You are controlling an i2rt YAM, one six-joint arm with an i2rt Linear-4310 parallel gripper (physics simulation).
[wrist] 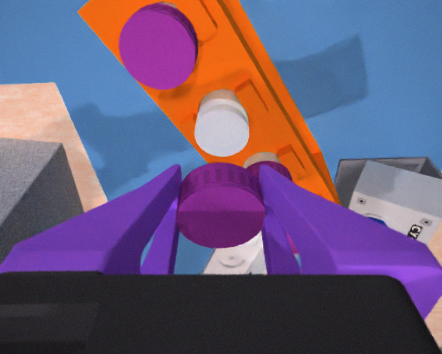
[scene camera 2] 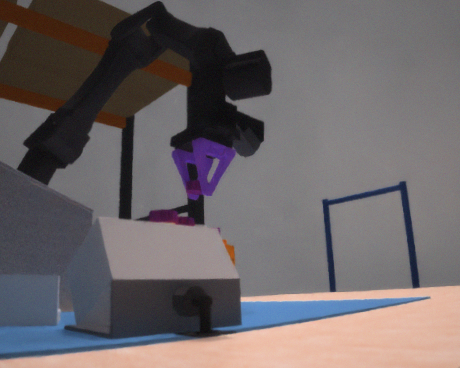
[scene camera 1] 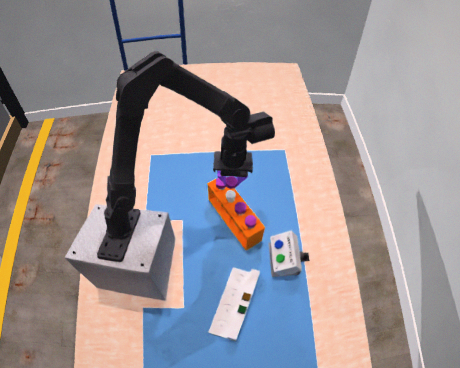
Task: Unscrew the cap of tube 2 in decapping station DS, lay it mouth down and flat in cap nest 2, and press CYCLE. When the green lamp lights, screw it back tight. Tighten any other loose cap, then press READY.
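Frame: origin at the arm's base, x back, y right, z up, level; millimetres.
Where they show: gripper, fingertip midpoint: [wrist: 220, 177] [scene camera 2: 199, 197] [scene camera 1: 231, 184]; arm's base at its link origin: [scene camera 2: 23, 192] [scene camera 1: 120, 233].
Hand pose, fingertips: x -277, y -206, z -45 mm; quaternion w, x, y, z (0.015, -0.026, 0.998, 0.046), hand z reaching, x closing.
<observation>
Each offset is from my fingertips to the centre of the thing. "spot": to the spot under its first point.
My gripper [scene camera 1: 231, 175] [scene camera 2: 201, 194] [wrist: 220, 177] is shut on a purple cap {dy +3, dx -1, dz +14 mm} [scene camera 1: 231, 182] [scene camera 2: 193, 187] [wrist: 220, 215], held above the orange decapping station {dy +27, dx -15, dz -110 mm} [scene camera 1: 255, 239] [wrist: 225, 60]. Tube 2 {dy +6, dx +0, dz -100 mm} [scene camera 1: 230, 195] [wrist: 221, 132] stands uncapped in the station, its white top showing. Another tube's purple cap {dy -36, dx +31, dz -48 mm} [wrist: 159, 47] sits beyond it in the wrist view. Two more purple caps {dy +48, dx -31, dz -47 mm} [scene camera 1: 240, 207] {dy +90, dx -62, dz -48 mm} [scene camera 1: 250, 221] sit along the station. The white cap nest tray {dy +312, dx -31, dz -135 mm} [scene camera 1: 225, 315] [wrist: 230, 257] lies nearer the front; its nests look empty.
The button box {dy +157, dx -175, dz -120 mm} [scene camera 1: 285, 267] [scene camera 2: 170, 255] [wrist: 395, 200], with a blue button {dy +137, dx -151, dz -98 mm} [scene camera 1: 279, 244] and a green button {dy +181, dx -156, dz -98 mm} [scene camera 1: 280, 258], stands right of the station. An amber-brown square {spot: dy +303, dx -63, dz -108 mm} [scene camera 1: 246, 297] and a dark green square {spot: dy +340, dx -54, dz -108 mm} [scene camera 1: 242, 309] on the tray look unlit. The grey arm base [scene camera 1: 125, 270] stands left.
</observation>
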